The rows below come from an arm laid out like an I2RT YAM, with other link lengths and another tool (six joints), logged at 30 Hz.
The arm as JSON. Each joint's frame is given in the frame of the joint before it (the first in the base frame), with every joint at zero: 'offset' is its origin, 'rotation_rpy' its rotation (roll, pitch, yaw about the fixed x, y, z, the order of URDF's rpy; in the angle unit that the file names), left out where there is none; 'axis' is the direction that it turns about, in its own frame. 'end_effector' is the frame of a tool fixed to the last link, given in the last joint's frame.
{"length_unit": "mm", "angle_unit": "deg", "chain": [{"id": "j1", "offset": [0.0, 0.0, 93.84], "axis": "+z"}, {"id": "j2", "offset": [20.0, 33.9, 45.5], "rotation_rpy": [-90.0, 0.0, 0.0], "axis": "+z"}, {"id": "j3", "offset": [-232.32, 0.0, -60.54], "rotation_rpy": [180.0, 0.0, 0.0], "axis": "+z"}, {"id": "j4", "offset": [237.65, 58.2, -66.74], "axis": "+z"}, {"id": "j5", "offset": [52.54, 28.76, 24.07], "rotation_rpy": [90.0, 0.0, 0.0], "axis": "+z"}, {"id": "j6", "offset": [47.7, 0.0, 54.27], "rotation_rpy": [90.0, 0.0, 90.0], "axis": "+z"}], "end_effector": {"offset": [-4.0, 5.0, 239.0], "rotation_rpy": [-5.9, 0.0, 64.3]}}
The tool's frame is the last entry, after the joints.
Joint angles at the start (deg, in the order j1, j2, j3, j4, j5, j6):
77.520 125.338 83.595 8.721 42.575 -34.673
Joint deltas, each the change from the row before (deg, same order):
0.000 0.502 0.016 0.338 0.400 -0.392
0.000 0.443 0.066 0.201 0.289 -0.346
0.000 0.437 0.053 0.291 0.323 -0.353
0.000 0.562 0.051 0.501 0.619 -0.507
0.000 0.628 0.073 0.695 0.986 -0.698
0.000 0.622 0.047 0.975 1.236 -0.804
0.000 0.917 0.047 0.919 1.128 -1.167
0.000 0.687 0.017 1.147 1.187 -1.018
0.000 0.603 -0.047 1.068 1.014 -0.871
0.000 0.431 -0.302 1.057 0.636 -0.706
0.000 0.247 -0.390 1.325 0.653 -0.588
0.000 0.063 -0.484 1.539 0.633 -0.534
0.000 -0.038 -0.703 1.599 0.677 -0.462
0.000 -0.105 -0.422 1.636 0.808 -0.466
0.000 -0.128 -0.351 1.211 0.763 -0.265
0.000 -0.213 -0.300 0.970 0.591 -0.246
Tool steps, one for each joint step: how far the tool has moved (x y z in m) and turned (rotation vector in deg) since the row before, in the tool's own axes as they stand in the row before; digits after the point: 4 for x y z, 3 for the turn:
0.0019 0.0020 0.0018 0.102 0.450 -0.449
0.0014 0.0019 0.0015 0.028 0.361 -0.431
0.0014 0.0016 0.0015 0.096 0.357 -0.382
0.0024 0.0012 0.0019 0.287 0.598 -0.455
0.0036 0.0001 0.0020 0.546 0.884 -0.511
0.0042 -0.0013 0.0018 0.808 1.024 -0.414
0.0044 0.0019 0.0028 0.524 1.111 -1.022
0.0039 -0.0008 0.0019 0.788 1.006 -0.562
0.0035 -0.0002 0.0017 0.660 0.869 -0.467
0.0025 0.0010 0.0013 0.441 0.548 -0.403
0.0022 -0.0009 0.0007 0.652 0.440 -0.010
0.0019 -0.0026 0.0001 0.811 0.329 0.276
0.0028 -0.0021 -0.0002 0.782 0.390 0.316
0.0023 -0.0051 -0.0005 1.034 0.407 0.629
0.0026 -0.0042 -0.0005 0.818 0.451 0.579
0.0020 -0.0041 -0.0007 0.689 0.325 0.506

